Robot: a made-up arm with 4 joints.
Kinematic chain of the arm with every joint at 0, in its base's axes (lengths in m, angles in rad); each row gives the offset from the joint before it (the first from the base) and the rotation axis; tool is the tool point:
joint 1: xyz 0 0 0.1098 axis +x
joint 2: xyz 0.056 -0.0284 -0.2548 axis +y
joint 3: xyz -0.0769 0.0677 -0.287 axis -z
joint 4: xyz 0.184 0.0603 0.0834 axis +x
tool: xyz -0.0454 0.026 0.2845
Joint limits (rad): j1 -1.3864..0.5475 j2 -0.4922..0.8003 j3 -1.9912..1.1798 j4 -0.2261..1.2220
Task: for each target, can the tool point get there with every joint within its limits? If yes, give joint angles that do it. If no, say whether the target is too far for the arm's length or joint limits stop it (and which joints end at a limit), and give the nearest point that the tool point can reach.
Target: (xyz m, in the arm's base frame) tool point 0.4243 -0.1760 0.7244
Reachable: no: joint limits stop it (at a limit: joint 1, joint 2, joint 4) | nearest point 0.1526 -0.3195 0.2089 | short by 0.600 m
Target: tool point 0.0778 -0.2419 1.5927
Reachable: no: too far | nearest point -0.0689 -0.2766 0.2636 | short by 1.338 m
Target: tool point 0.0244 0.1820 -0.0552
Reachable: yes | joints 0.0736 -0.1195 -0.9842 0.2099
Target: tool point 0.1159 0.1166 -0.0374
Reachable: yes | joints 0.3080 -0.0034 -0.0658 0.2392
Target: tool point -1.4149 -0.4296 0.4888
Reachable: no: too far | nearest point -0.1664 -0.2952 0.2219 | short by 1.284 m
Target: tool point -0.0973 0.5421 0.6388
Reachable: no: joint limits stop it (at a limit: joint 1, joint 2, joint 4) | nearest point -0.0101 0.2370 0.1497 | short by 0.583 m
